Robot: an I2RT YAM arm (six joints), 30 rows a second.
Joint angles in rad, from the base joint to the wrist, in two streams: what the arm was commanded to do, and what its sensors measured. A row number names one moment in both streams.
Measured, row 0: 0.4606, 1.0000, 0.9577, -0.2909, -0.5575, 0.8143
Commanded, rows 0 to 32: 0.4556, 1.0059, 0.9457, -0.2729, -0.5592, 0.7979; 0.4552, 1.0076, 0.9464, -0.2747, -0.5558, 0.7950; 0.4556, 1.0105, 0.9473, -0.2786, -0.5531, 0.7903; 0.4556, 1.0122, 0.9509, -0.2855, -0.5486, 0.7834; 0.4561, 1.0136, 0.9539, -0.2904, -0.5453, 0.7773; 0.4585, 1.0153, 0.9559, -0.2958, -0.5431, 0.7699; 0.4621, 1.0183, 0.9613, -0.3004, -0.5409, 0.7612; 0.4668, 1.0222, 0.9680, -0.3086, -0.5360, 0.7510; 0.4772, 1.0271, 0.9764, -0.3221, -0.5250, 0.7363; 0.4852, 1.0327, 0.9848, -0.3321, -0.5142, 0.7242; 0.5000, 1.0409, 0.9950, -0.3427, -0.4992, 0.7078; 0.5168, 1.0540, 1.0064, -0.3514, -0.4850, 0.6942; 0.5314, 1.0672, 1.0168, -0.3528, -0.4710, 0.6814; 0.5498, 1.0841, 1.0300, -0.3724, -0.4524, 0.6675; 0.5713, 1.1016, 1.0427, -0.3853, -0.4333, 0.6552; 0.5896, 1.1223, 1.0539, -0.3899, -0.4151, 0.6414; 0.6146, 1.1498, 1.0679, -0.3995, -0.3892, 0.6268; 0.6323, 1.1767, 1.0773, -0.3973, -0.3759, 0.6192; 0.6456, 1.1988, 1.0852, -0.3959, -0.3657, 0.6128; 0.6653, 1.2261, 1.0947, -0.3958, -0.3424, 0.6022; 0.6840, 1.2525, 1.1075, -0.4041, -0.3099, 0.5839; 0.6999, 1.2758, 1.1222, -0.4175, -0.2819, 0.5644; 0.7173, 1.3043, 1.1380, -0.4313, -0.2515, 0.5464; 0.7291, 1.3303, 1.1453, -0.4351, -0.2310, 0.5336; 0.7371, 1.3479, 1.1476, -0.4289, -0.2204, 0.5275; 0.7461, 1.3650, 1.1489, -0.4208, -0.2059, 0.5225; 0.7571, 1.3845, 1.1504, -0.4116, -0.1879, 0.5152; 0.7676, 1.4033, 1.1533, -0.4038, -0.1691, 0.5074; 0.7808, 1.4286, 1.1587, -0.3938, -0.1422, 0.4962; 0.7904, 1.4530, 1.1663, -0.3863, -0.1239, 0.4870; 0.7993, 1.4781, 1.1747, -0.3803, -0.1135, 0.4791; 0.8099, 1.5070, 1.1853, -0.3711, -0.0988, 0.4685; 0.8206, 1.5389, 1.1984, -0.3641, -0.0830, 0.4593
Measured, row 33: 0.7967, 1.4860, 1.1530, -0.3946, -0.1719, 0.5144
